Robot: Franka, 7 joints.
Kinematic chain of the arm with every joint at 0, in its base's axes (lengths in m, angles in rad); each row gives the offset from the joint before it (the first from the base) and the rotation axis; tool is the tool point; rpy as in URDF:
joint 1: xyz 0 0 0.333 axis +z
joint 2: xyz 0 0 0 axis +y
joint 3: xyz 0 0 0.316 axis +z
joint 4: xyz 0.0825 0 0 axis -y
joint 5: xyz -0.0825 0 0.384 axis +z
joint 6: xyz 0 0 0 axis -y
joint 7: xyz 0.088 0 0 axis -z
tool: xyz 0 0 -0.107 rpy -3.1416 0 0
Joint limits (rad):
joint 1: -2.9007..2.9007
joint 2: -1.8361..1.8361
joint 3: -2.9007..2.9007
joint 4: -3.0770..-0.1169
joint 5: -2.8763..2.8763
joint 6: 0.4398..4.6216
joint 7: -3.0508..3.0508
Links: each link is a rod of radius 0.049 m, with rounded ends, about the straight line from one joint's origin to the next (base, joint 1, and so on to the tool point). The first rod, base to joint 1, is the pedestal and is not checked.
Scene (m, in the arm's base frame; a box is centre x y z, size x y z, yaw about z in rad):
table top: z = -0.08
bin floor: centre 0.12 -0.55 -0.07 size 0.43 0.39 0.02 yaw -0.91
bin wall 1: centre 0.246 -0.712 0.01 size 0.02 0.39 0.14 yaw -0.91
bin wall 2: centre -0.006 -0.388 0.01 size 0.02 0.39 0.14 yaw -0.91
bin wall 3: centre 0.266 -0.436 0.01 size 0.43 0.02 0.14 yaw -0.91
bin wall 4: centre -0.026 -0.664 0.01 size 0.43 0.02 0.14 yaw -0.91
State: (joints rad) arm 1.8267 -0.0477 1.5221 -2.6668 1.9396 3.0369 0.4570
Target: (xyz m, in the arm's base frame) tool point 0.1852 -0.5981 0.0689
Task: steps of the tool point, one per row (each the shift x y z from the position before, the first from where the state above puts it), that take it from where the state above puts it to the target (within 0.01 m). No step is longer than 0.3 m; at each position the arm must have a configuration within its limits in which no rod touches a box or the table.
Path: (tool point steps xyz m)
1: -0.0413 -0.2110 0.0574
2: 0.1034 -0.2326 -0.0070
3: 0.2234 -0.1507 -0.0829
4: 0.2677 -0.0041 -0.1327

